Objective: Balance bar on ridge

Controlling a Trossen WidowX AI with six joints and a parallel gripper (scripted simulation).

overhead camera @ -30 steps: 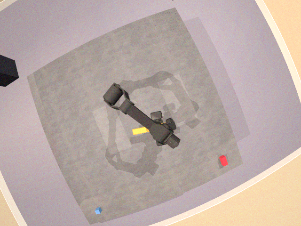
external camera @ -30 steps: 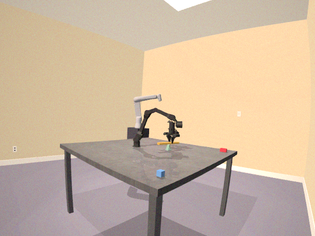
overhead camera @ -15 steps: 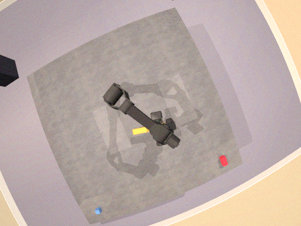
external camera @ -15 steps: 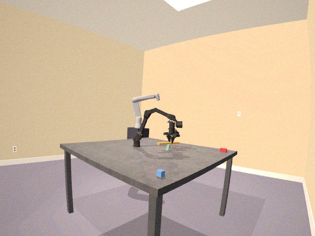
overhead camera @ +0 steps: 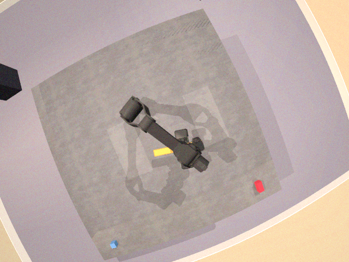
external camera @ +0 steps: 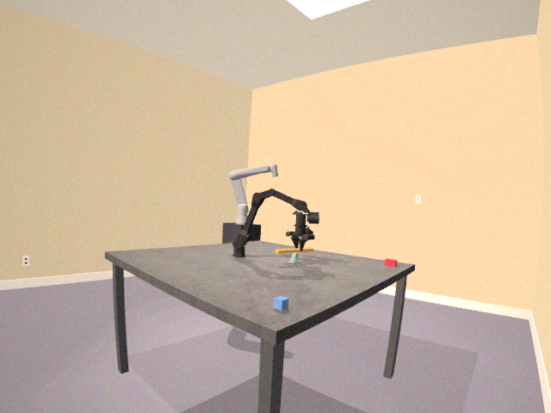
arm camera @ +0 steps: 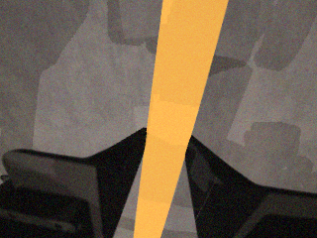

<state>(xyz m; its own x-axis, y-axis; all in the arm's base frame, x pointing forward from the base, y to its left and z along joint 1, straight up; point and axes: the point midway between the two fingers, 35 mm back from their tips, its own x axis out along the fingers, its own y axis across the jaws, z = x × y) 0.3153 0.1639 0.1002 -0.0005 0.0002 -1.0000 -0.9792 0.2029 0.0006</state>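
The orange bar lies 3 cm to the right of my gripper tip and 1 cm behind it. Round my gripper tip: small blue cube 66 cm to the right, 42 cm ahead, 5 cm below; then red block 42 cm ahead, 34 cm to the left, 5 cm below.
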